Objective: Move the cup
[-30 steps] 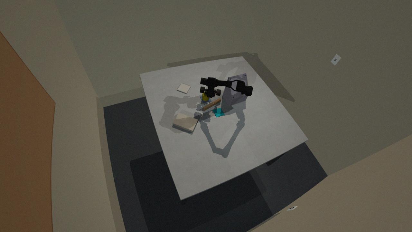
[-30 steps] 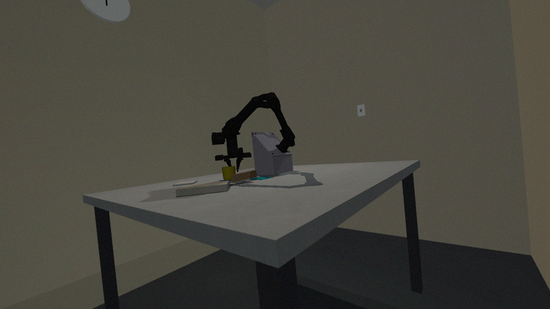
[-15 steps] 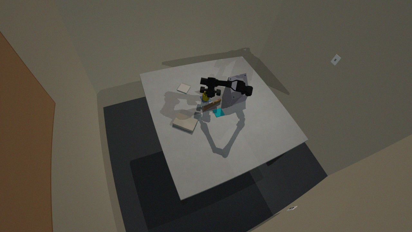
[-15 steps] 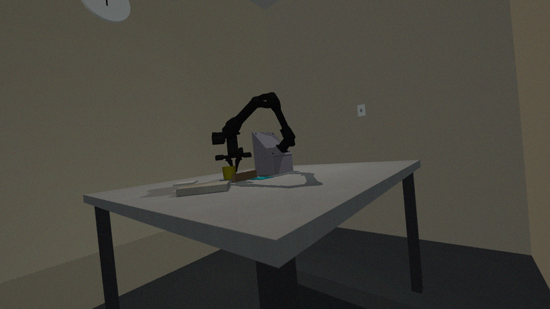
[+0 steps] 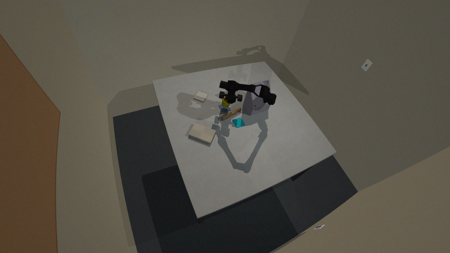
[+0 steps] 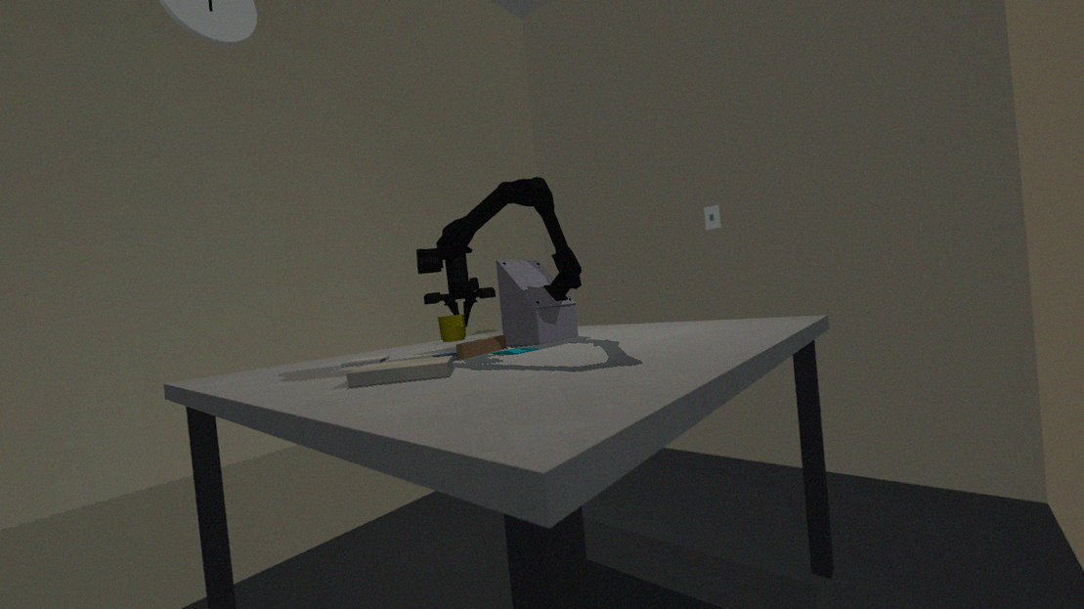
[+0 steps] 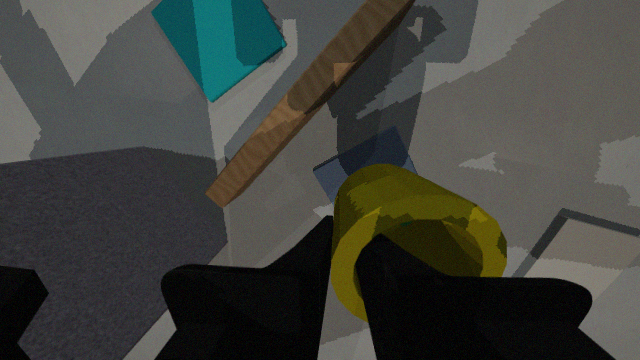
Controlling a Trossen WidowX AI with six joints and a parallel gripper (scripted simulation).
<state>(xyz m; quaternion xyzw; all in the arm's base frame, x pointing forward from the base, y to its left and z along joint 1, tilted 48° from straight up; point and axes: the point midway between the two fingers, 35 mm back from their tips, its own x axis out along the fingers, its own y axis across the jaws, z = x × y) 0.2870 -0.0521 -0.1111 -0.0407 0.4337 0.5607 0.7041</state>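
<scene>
Right now my gripper tip is 30 mm to the left of the green marble, 30 mm short of it and 20 mm above it. From my gripper tip the other things lie so: wooden bar 80 mm to the left, 60 mm below, 10 mm ahead; then yellow cup 20 mm to the right, 20 mm ahead; then teal pad 170 mm to the left, 80 mm below, 10 mm behind.
</scene>
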